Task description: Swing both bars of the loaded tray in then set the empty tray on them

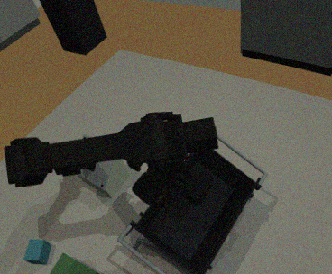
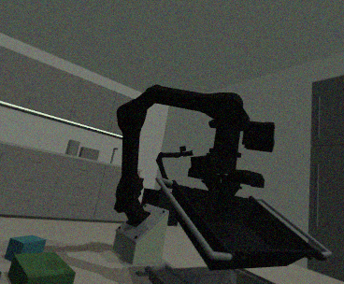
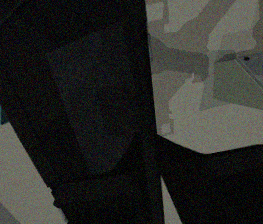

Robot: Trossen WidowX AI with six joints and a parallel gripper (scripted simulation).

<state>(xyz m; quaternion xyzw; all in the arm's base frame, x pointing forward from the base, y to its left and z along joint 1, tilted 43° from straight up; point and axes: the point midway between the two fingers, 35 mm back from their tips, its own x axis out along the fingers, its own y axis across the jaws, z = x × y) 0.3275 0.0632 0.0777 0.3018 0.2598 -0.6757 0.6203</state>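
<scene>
Now: the dark tray 70 mm ahead of my gripper tip and 10 mm to the right of it. Round my gripper tip: green block (170 mm behind, 290 mm to the right, 160 mm below).
</scene>
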